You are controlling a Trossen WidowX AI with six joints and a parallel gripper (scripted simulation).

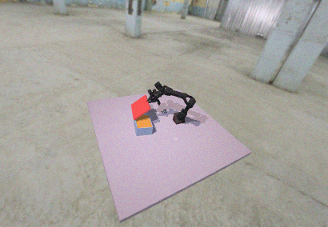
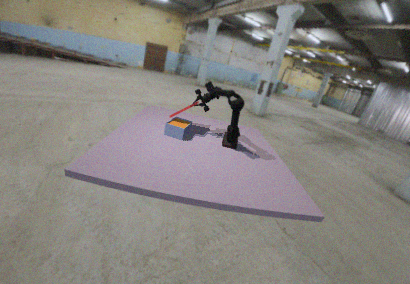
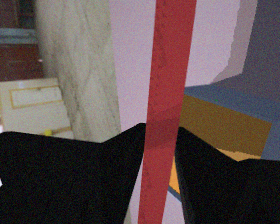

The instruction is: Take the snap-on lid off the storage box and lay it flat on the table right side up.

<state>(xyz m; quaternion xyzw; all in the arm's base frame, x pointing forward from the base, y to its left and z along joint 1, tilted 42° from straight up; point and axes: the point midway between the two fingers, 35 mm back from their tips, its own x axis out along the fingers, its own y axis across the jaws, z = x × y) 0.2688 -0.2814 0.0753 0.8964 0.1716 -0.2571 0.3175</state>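
My gripper tip is now 6 cm short of the lid, 3 cm to the left of it and 5 cm above it. The rest, counted from my gripper tip: blue-grey storage box 8 cm ahead, 9 cm to the left, 18 cm below.
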